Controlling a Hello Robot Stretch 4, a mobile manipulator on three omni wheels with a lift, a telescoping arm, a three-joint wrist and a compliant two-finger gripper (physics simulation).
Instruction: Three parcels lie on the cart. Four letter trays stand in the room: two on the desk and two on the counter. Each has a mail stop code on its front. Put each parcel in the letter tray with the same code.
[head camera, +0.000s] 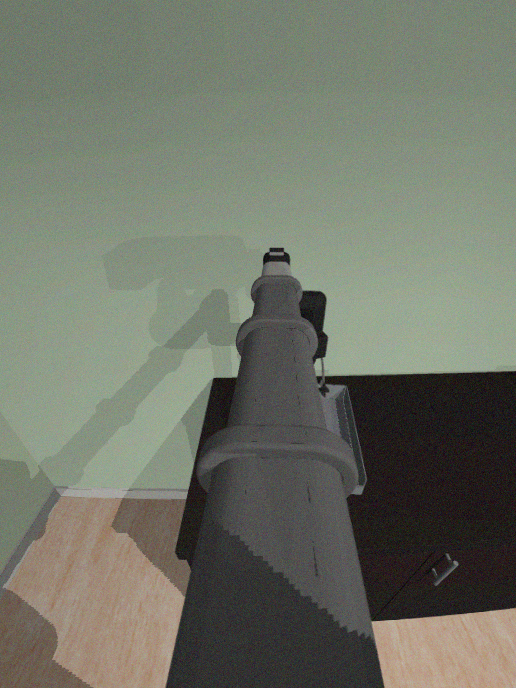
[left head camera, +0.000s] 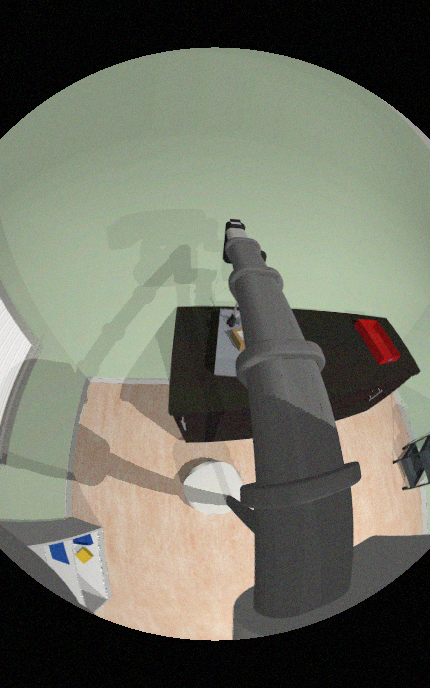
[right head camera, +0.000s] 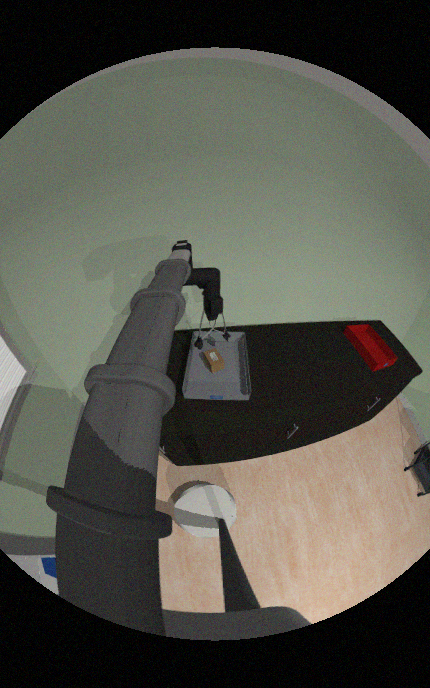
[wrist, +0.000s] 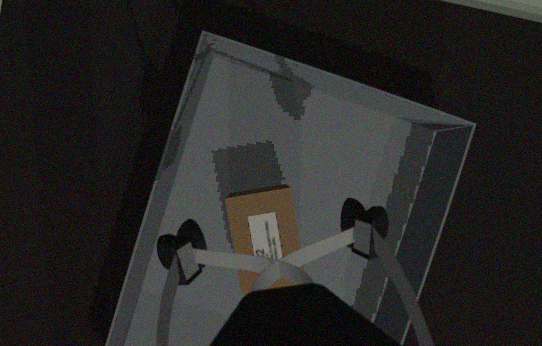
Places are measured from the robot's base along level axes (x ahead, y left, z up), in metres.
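Where they show: gripper, fingertip midpoint: (right head camera: 212, 343) (wrist: 272, 228); robot's base, origin of the base link: (left head camera: 212, 486) (right head camera: 206, 509).
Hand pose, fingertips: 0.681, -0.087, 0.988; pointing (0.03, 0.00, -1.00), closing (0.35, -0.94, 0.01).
Note:
Each offset is from my fingertips to the centre of the thing, as dx, dy, dz. Level surfaces: height alone.
A brown parcel @[-0.023, -0.002, -0.077] (left head camera: 236, 339) (right head camera: 217, 364) (wrist: 239, 220) with a white label lies in the grey letter tray @[-0.038, -0.020, -0.073] (head camera: 332, 411) (left head camera: 225, 357) (right head camera: 233, 375) (wrist: 340, 150) on the dark counter. The wrist partly hides its label in the wrist view, and I cannot read the code. My gripper (right head camera: 212, 339) (wrist: 272, 228) is open above the tray, with its fingertips apart on either side of the parcel in the wrist view and not touching it. A red letter tray @[+0.019, -0.994, -0.074] (left head camera: 377, 342) (right head camera: 370, 347) stands at the counter's right end. The tray codes are too small to read.
The dark counter @[dz -0.105] (head camera: 433, 444) (left head camera: 324, 329) (right head camera: 304, 370) stands against the green wall. A round white stool (left head camera: 202, 476) (right head camera: 195, 497) stands in front of it. A dark wheeled frame (left head camera: 411, 466) (right head camera: 423, 471) is at the right edge. A white unit with blue patches and a yellow block (left head camera: 83, 555) is at lower left.

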